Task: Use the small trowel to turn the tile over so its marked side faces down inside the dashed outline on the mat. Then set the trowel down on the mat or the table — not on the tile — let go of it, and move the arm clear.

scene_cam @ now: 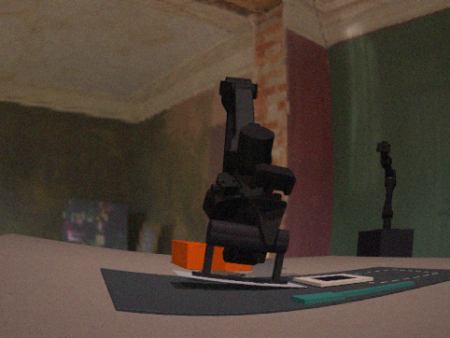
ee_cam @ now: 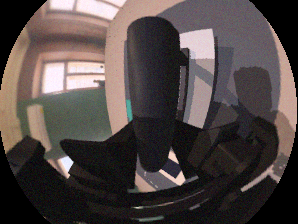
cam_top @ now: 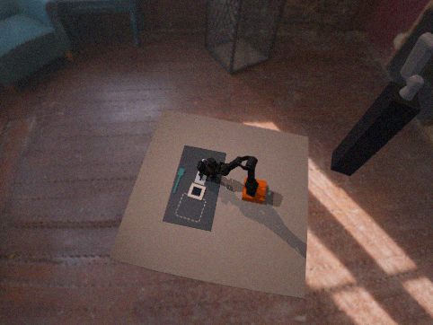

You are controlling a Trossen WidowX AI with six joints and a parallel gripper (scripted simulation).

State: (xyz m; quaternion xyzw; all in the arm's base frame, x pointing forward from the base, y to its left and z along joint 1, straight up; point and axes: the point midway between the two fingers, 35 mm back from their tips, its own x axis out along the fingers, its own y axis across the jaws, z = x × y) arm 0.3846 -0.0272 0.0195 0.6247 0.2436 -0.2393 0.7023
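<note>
Right now the white tile is 14 cm to the left of my gripper tip, 5 cm below it and 4 cm behind it. From my gripper tip the other things lie so: teal trowel 12 cm ahead, 9 cm to the left, 5 cm below.
</note>
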